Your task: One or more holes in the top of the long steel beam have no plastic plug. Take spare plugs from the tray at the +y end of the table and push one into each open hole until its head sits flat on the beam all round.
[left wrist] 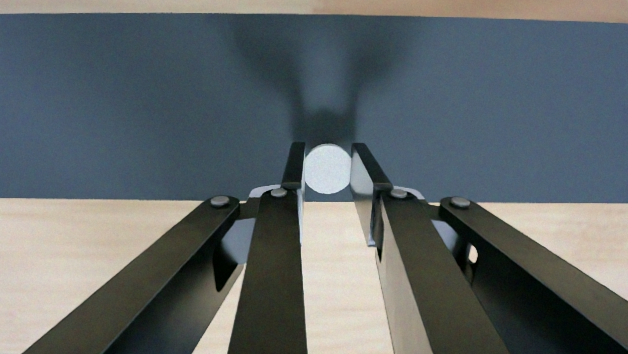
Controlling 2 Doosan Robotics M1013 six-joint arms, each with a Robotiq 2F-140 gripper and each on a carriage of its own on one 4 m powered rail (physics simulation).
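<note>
A white round plug (328,169) is between the fingertips of my left gripper (327,164), with its round head facing the camera. The left gripper is shut on it. The long steel beam (125,110) shows as a wide dark blue-grey band across the upper half of the left wrist view. The plug is over the beam near its lower edge in the view. What lies under the plug is hidden by its head, and I cannot tell whether it touches the beam. The tray and my right gripper do not show in this view.
The pale wooden table top (100,240) shows below the beam in the view, and a strip of wood runs along the beam's upper edge. The dark shadow of the left gripper falls on the beam above the fingertips.
</note>
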